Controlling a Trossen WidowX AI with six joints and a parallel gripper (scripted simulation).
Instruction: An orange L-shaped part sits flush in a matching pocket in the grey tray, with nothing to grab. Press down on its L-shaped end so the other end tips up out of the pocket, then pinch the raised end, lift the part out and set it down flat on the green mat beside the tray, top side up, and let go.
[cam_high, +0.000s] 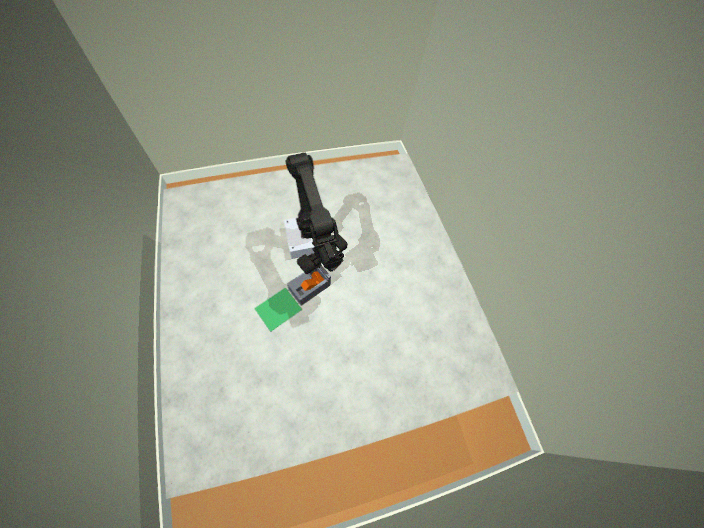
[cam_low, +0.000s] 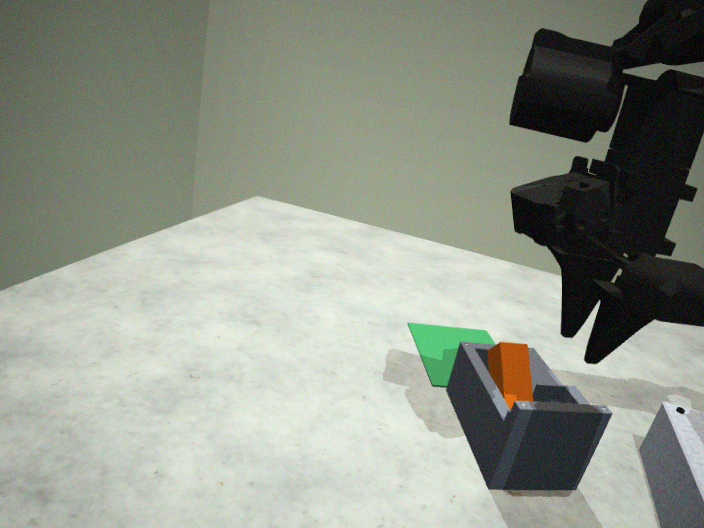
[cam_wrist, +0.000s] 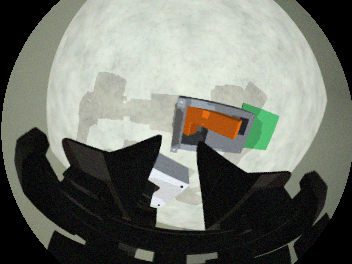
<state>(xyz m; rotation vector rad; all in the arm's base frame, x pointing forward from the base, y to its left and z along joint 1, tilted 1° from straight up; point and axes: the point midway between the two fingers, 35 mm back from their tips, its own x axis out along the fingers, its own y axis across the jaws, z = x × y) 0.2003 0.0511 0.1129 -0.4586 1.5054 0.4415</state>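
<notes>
Now: the orange L-shaped part 10 cm below my gripper tip, 4 cm to the right of it and 2 cm ahead of it. Round my gripper tip: green mat (19 cm to the right, 16 cm below, 12 cm ahead).
</notes>
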